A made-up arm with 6 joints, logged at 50 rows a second.
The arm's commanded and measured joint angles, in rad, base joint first. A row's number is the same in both.
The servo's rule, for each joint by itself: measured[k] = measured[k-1] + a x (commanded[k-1-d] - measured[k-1]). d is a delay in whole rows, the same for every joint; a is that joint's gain. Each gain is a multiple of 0.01, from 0.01 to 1. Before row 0 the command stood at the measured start. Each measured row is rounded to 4 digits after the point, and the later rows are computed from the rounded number. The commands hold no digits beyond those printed.
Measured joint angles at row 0:
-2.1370 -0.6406 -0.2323 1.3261 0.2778 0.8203
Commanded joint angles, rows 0 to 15:
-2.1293 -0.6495 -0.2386 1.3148 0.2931 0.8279
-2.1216 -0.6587 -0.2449 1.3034 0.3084 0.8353
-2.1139 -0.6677 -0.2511 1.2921 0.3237 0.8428
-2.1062 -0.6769 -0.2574 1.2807 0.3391 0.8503
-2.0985 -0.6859 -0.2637 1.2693 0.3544 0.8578
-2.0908 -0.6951 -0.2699 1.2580 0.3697 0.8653
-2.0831 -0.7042 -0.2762 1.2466 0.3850 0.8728
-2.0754 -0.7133 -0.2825 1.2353 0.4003 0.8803
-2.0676 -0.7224 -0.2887 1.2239 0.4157 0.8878
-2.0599 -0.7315 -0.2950 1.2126 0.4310 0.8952
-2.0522 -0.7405 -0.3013 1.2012 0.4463 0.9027
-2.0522 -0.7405 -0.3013 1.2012 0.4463 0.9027
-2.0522 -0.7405 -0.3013 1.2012 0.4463 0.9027
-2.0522 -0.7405 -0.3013 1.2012 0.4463 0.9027
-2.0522 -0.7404 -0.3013 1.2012 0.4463 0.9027
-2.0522 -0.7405 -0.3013 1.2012 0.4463 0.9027
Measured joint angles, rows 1 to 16:
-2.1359 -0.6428 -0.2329 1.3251 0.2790 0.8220
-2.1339 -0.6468 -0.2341 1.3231 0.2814 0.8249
-2.1311 -0.6520 -0.2358 1.3203 0.2848 0.8288
-2.1276 -0.6582 -0.2380 1.3167 0.2891 0.8335
-2.1235 -0.6651 -0.2406 1.3124 0.2943 0.8388
-2.1189 -0.6726 -0.2435 1.3075 0.3003 0.8446
-2.1139 -0.6805 -0.2468 1.3020 0.3071 0.8508
-2.1085 -0.6887 -0.2504 1.2960 0.3146 0.8573
-2.1028 -0.6971 -0.2542 1.2895 0.3227 0.8640
-2.0968 -0.7057 -0.2583 1.2826 0.3314 0.8709
-2.0906 -0.7144 -0.2626 1.2753 0.3406 0.8779
-2.0852 -0.7209 -0.2665 1.2686 0.3491 0.8834
-2.0806 -0.7258 -0.2700 1.2625 0.3569 0.8876
-2.0766 -0.7295 -0.2731 1.2570 0.3641 0.8909
-2.0732 -0.7322 -0.2759 1.2520 0.3707 0.8935
-2.0703 -0.7343 -0.2784 1.2474 0.3767 0.8955
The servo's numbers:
d 0
a 0.14 0.25 0.10 0.09 0.08 0.22

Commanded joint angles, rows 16 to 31:
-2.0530 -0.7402 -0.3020 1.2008 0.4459 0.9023
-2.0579 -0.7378 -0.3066 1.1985 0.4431 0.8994
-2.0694 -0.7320 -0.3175 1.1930 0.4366 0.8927
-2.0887 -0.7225 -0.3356 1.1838 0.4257 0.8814
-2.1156 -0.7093 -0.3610 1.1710 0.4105 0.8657
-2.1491 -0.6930 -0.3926 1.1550 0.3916 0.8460
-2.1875 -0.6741 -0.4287 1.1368 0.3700 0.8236
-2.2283 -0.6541 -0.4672 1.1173 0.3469 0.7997
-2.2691 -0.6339 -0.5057 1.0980 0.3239 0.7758
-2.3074 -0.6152 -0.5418 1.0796 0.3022 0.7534
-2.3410 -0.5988 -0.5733 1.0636 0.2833 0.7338
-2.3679 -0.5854 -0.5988 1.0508 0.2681 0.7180
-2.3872 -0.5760 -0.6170 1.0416 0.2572 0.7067
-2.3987 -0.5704 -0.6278 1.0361 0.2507 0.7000
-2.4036 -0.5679 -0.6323 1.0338 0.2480 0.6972
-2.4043 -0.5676 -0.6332 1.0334 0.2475 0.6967
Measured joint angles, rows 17 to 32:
-2.0679 -0.7358 -0.2808 1.2432 0.3822 0.8970
-2.0665 -0.7363 -0.2834 1.2392 0.3871 0.8975
-2.0669 -0.7352 -0.2868 1.2350 0.3911 0.8964
-2.0700 -0.7320 -0.2917 1.2304 0.3939 0.8931
-2.0764 -0.7263 -0.2986 1.2251 0.3952 0.8871
-2.0866 -0.7180 -0.3080 1.2188 0.3949 0.8781
-2.1007 -0.7070 -0.3201 1.2114 0.3929 0.8661
-2.1186 -0.6938 -0.3348 1.2029 0.3892 0.8515
-2.1397 -0.6788 -0.3519 1.1935 0.3840 0.8348
-2.1632 -0.6629 -0.3709 1.1832 0.3775 0.8169
-2.1881 -0.6469 -0.3911 1.1724 0.3700 0.7986
-2.2133 -0.6315 -0.4119 1.1615 0.3618 0.7809
-2.2376 -0.6176 -0.4324 1.1507 0.3534 0.7646
-2.2602 -0.6058 -0.4519 1.1404 0.3452 0.7504
-2.2803 -0.5963 -0.4699 1.1308 0.3374 0.7387
-2.2977 -0.5891 -0.4862 1.1220 0.3302 0.7295

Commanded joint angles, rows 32 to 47:
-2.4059 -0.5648 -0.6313 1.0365 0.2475 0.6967
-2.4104 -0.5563 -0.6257 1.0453 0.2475 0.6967
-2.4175 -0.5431 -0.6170 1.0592 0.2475 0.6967
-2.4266 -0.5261 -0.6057 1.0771 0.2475 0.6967
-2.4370 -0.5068 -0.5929 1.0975 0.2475 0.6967
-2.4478 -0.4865 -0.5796 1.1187 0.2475 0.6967
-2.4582 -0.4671 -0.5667 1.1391 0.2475 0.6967
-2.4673 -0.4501 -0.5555 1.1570 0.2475 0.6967
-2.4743 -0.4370 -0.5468 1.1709 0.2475 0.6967
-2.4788 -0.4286 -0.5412 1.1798 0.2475 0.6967
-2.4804 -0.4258 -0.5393 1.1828 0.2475 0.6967
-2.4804 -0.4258 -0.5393 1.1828 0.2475 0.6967
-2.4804 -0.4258 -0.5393 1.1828 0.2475 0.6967
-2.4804 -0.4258 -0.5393 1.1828 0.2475 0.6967
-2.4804 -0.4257 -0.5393 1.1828 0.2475 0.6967
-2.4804 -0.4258 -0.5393 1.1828 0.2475 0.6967
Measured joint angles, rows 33 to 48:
-2.3128 -0.5830 -0.5007 1.1143 0.3236 0.7223
-2.3265 -0.5763 -0.5132 1.1081 0.3175 0.7167
-2.3392 -0.5680 -0.5236 1.1037 0.3119 0.7123
-2.3514 -0.5575 -0.5318 1.1013 0.3067 0.7089
-2.3634 -0.5448 -0.5379 1.1010 0.3020 0.7062
-2.3752 -0.5302 -0.5421 1.1026 0.2976 0.7041
-2.3868 -0.5144 -0.5446 1.1059 0.2936 0.7025
-2.3981 -0.4983 -0.5457 1.1105 0.2899 0.7012
-2.4088 -0.4830 -0.5458 1.1159 0.2865 0.7002
-2.4186 -0.4694 -0.5453 1.1217 0.2834 0.6994
-2.4273 -0.4585 -0.5447 1.1272 0.2805 0.6988
-2.4347 -0.4503 -0.5442 1.1322 0.2779 0.6983
-2.4411 -0.4442 -0.5437 1.1368 0.2755 0.6979
-2.4466 -0.4396 -0.5433 1.1409 0.2733 0.6976
-2.4513 -0.4361 -0.5429 1.1447 0.2712 0.6974
-2.4554 -0.4335 -0.5425 1.1481 0.2693 0.6972

